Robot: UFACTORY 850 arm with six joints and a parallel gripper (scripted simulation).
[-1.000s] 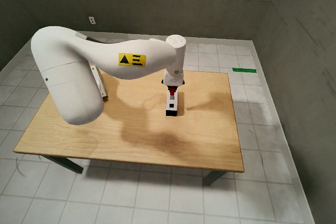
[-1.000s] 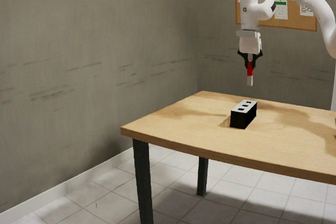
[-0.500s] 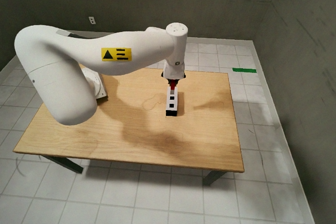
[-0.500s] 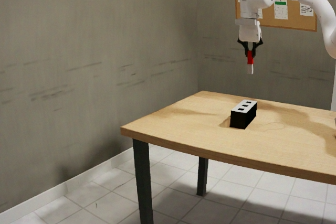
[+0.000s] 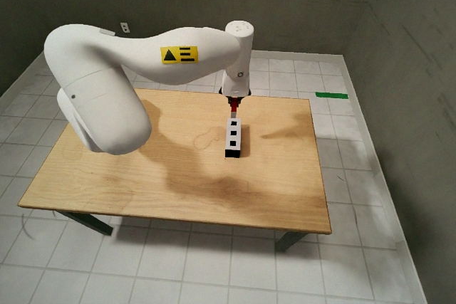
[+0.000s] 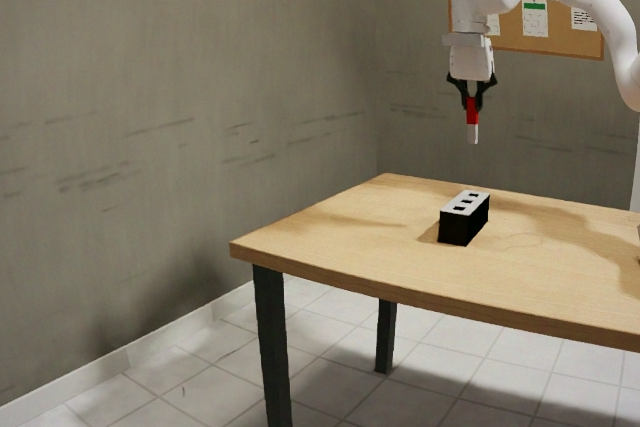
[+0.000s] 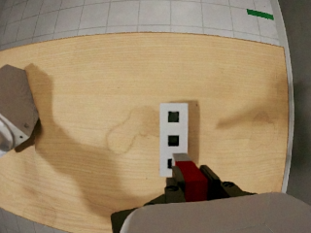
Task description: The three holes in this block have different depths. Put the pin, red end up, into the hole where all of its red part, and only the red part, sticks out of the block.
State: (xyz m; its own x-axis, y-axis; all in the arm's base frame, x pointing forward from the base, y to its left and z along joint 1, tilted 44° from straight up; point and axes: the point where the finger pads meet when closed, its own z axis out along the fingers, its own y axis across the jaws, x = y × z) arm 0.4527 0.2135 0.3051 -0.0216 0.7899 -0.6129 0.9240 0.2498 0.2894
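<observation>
Right now the black block is 27 cm below my hand and 1 cm to the left of it. Round my hand: pin (2 cm below).
</observation>
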